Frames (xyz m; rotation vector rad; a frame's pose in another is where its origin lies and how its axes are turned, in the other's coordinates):
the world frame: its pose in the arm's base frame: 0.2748 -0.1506 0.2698 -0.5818 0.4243 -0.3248
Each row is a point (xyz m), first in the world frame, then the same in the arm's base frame.
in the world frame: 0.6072 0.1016 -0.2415
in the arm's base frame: 0.7037 -0.4294 -0.1493
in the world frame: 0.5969 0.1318 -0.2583
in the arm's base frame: 0.6922 -0.4091 -0.1767
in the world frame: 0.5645 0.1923 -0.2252
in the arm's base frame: 0.6903 -0.3329 -0.1779
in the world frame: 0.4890 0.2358 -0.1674
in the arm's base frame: 0.6599 -0.2412 -0.1379
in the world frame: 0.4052 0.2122 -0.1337
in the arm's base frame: 0.5992 -0.2101 -0.0742
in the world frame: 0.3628 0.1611 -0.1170
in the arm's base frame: 0.5615 -0.2255 -0.0191
